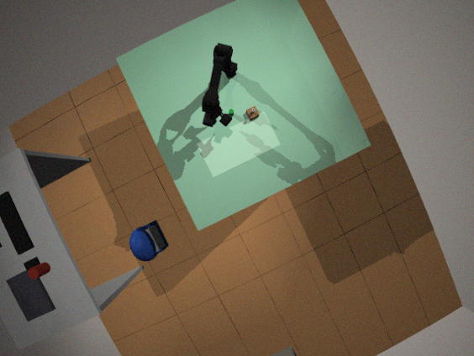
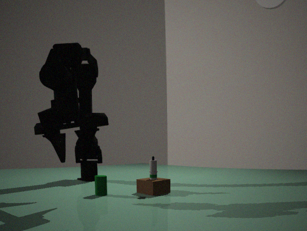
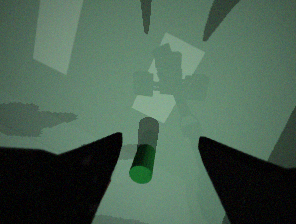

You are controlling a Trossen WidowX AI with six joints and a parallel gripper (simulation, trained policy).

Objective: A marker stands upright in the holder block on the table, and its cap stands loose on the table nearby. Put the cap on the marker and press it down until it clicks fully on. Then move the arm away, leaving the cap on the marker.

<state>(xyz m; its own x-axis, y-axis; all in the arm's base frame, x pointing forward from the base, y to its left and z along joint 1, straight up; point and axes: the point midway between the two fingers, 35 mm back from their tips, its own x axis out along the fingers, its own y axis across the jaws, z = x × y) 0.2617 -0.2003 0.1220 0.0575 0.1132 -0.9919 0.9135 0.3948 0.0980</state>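
Right now my gripper tip is 8 cm to the right of the green cap, 6 cm above it and 1 cm past it. Round my gripper tip: brown holder block (20 cm to the left, 7 cm below, 5 cm ahead).
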